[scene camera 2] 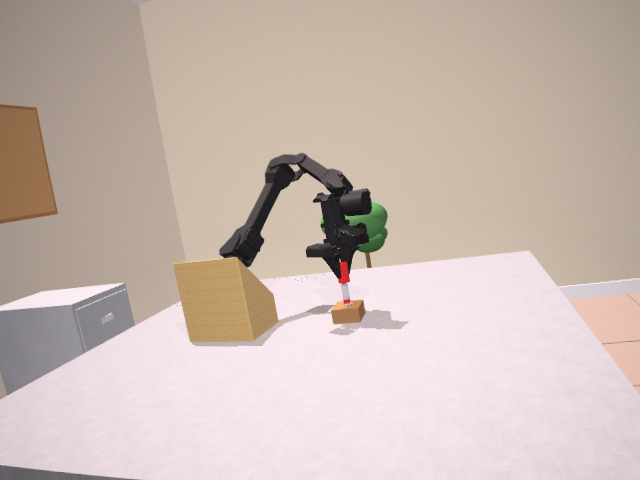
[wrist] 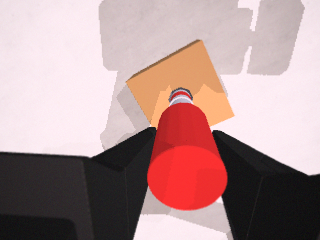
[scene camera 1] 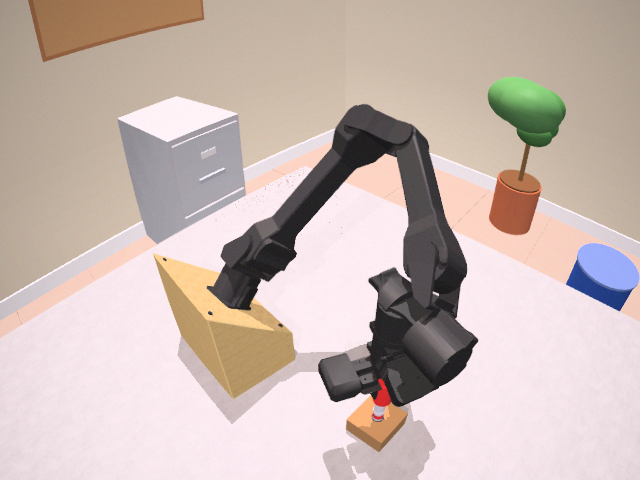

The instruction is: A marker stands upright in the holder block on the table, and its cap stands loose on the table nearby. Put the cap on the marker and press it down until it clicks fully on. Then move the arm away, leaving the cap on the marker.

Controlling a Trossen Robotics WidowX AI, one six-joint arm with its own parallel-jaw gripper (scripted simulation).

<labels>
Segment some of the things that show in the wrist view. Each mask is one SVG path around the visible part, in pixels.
My gripper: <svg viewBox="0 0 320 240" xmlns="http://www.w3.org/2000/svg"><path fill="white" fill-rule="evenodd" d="M213 130L212 135L227 173L227 183L220 196L233 239L320 240L320 174L307 175L221 130ZM157 128L148 127L93 157L0 151L0 240L134 240L148 188L147 173Z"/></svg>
A red cap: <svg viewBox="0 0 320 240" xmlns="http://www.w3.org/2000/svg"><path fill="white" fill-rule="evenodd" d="M177 103L163 111L159 119L147 173L147 181L153 195L162 203L176 209L199 210L199 208L205 208L205 206L213 203L220 197L227 183L227 173L204 112L191 103Z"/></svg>
</labels>
